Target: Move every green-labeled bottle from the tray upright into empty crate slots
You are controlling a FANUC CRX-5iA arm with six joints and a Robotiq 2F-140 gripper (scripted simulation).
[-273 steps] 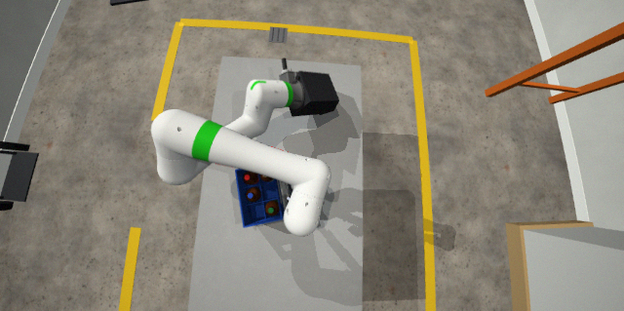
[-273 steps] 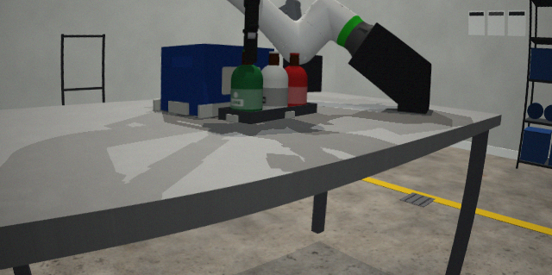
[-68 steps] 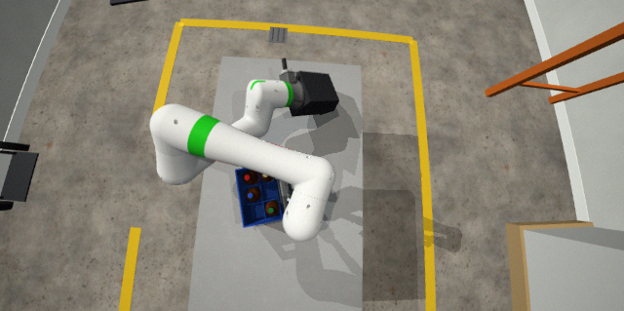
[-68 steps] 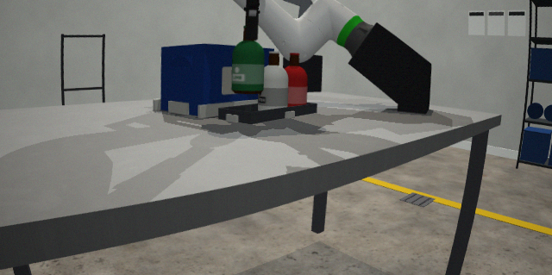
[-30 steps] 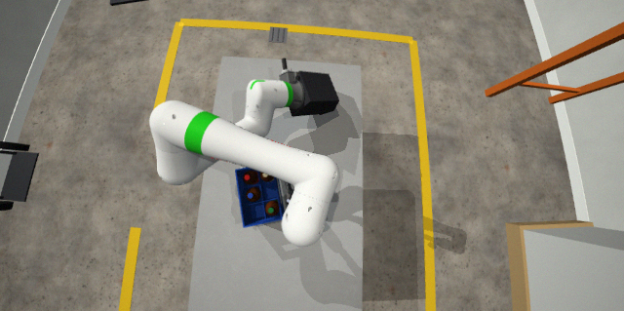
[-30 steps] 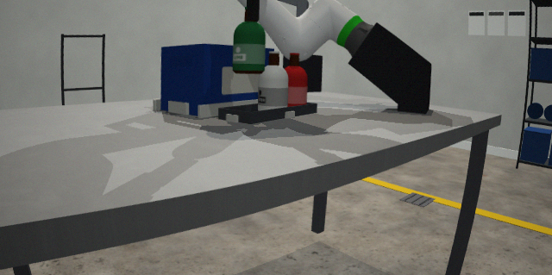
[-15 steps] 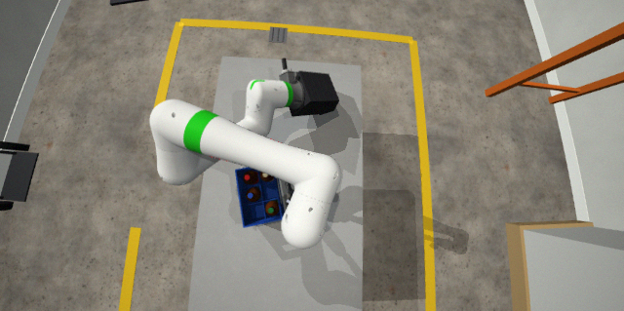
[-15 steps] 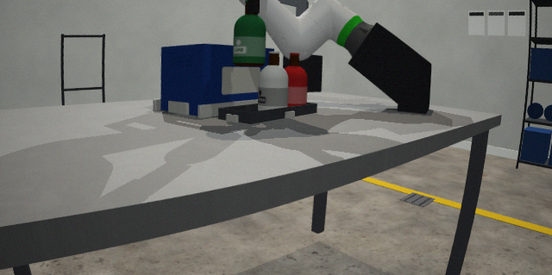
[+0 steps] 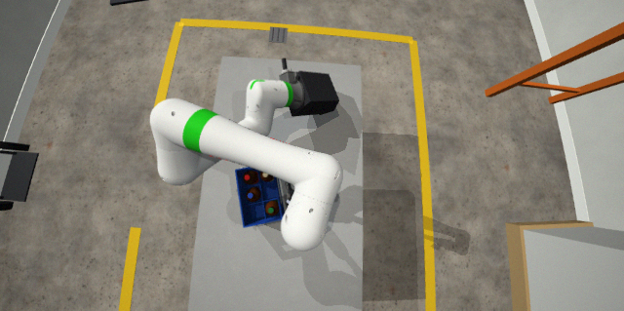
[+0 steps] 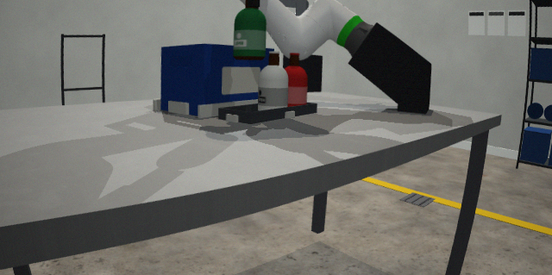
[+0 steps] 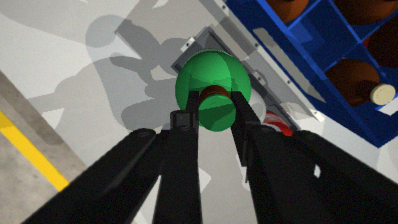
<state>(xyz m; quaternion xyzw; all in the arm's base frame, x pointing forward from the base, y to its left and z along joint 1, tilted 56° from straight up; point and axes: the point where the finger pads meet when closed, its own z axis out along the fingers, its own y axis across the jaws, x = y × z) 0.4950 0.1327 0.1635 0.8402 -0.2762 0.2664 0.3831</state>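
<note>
Right now the green-labeled bottle is 8 cm below my hand. From my hand the other things lie so: blue crate: 21 cm below, 19 cm to the right, 7 cm behind; then white bottle: 21 cm below, 8 cm behind; then red bottle: 21 cm below, 17 cm behind.
</note>
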